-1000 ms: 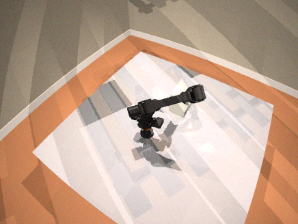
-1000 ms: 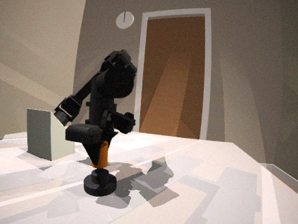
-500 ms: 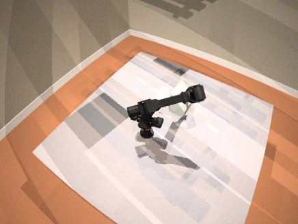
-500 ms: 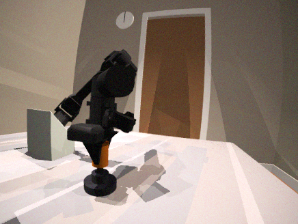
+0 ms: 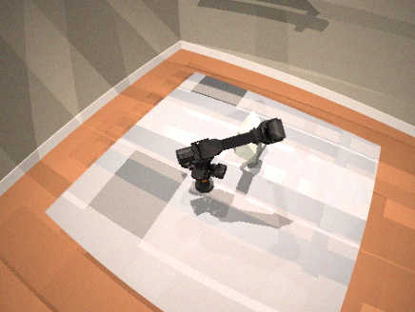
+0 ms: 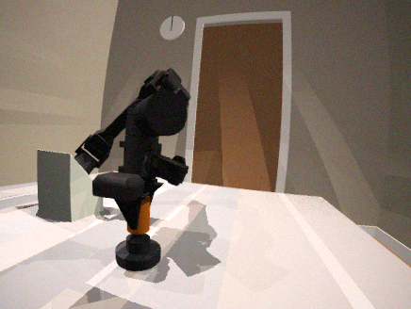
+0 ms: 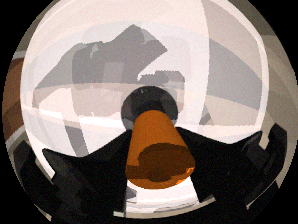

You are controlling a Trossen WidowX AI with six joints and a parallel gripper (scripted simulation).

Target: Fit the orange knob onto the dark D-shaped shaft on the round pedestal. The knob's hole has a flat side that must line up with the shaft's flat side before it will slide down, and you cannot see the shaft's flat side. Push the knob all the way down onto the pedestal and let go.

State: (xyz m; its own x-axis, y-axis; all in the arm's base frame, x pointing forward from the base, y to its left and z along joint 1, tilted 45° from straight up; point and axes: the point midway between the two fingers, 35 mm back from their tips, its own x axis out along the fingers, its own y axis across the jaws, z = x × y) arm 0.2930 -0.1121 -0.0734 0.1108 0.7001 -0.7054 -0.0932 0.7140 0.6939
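Right now the orange knob is 20 mm above my gripper tip. From my gripper tip the other things lie so: pedestal (40 mm below).
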